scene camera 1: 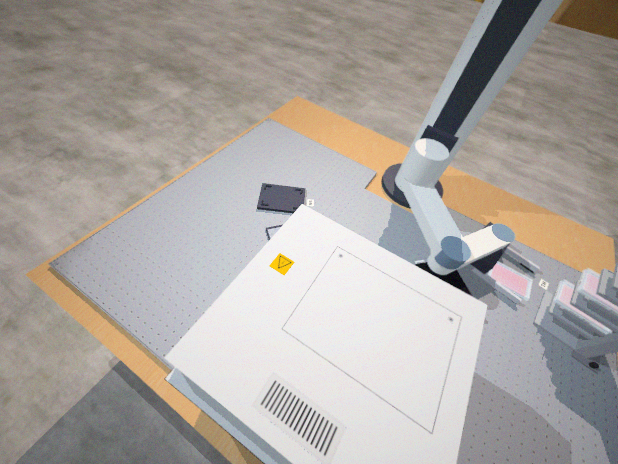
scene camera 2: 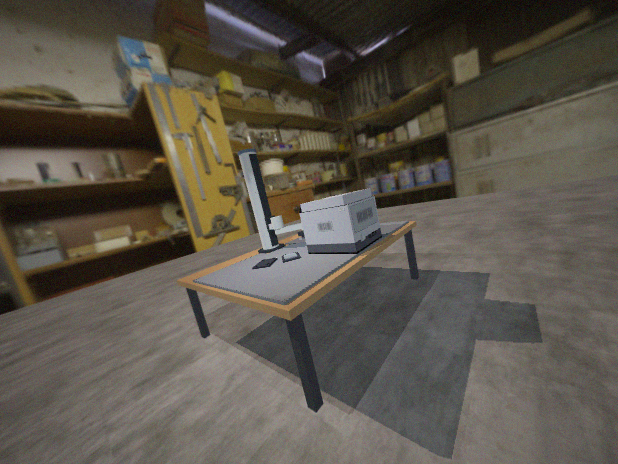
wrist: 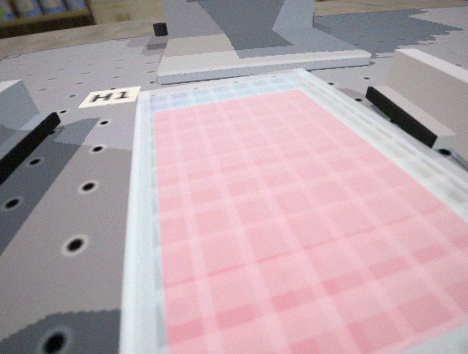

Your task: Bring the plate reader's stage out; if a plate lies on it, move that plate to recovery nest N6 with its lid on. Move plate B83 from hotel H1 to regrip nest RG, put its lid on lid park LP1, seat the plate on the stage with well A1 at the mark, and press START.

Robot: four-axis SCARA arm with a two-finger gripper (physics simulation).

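Frame: origin at the arm's base, x ahead, y left, z up, level; metres.
Seen in the pictures: gripper, fingertip midpoint: [scene camera 1: 528, 284] [wrist: 210, 84]; arm's base, origin of the base link: [scene camera 2: 271, 249].
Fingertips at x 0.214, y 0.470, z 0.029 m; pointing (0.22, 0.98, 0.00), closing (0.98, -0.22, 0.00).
Offsets run from my fingertips to a thing's middle. "spot": to the spot under its first point.
A clear plate with pink wells @[dy -0.051, dx +0.007, dz -0.009 m] [scene camera 1: 510, 281] [wrist: 280, 210] lies flat near the H1 label @[spot: dy +0.053, dx -0.052, dz -0.016 m] [wrist: 110, 96]; no plate number is readable. My gripper [scene camera 1: 511, 278] [wrist: 210, 84] is open, one finger out to each side of this plate, neither touching it. The contact height is hard to judge. The plate reader @[dy -0.438, dx +0.587, dz +0.158 m] [scene camera 1: 385, 325] [scene camera 2: 332, 225] is a large white box; its stage, A1 mark and START button do not show. A dark nest @[dy -0.839, dx +0.187, dz -0.007 m] [scene camera 1: 281, 197] [scene camera 2: 265, 263] has an unreadable label. A smaller nest @[spot: dy -0.749, dx +0.365, dz +0.003 m] [scene camera 2: 291, 257], holding something pale, is partly hidden in scene camera 1. RG, LP1 and N6 cannot be identified.
A grey hotel @[spot: dy +0.058, dx +0.060, dz -0.008 m] [scene camera 1: 544, 311] with several stacked pink plates stands at the right in scene camera 1. A grey stand [wrist: 200, 60] rises beyond the plate in the wrist view. The arm's column [scene camera 1: 465, 90] [scene camera 2: 257, 200] stands at the table's edge, close to the reader.
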